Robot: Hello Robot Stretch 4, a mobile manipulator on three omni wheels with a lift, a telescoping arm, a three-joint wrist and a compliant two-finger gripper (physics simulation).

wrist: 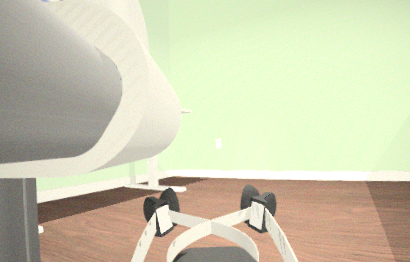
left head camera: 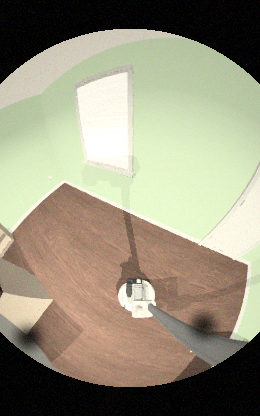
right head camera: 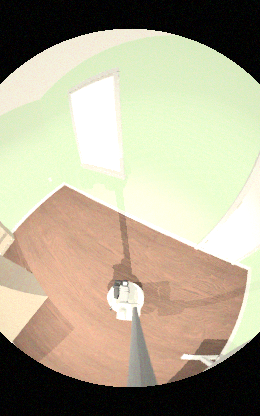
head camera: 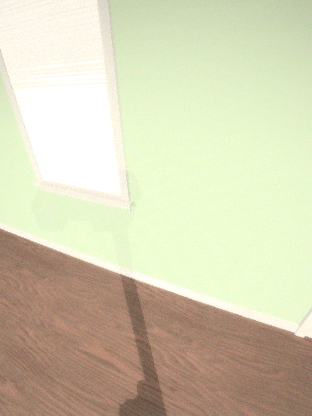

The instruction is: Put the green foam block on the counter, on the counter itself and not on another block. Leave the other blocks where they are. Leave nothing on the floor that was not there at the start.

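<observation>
The green foam block does not show in any view. The beige body of the counter shows in part at the lower left of both side head views; its top is hardly seen. My gripper is open and empty in the wrist view, its two dark fingertips well apart above the wood floor. A small bit of blue shows at the top left edge of the wrist view, mostly hidden by my arm; I cannot tell what it is.
A window is in the green wall. Part of a beige shelf unit shows at the far left. A white table's leg stands behind my arm. A pale door is at the right.
</observation>
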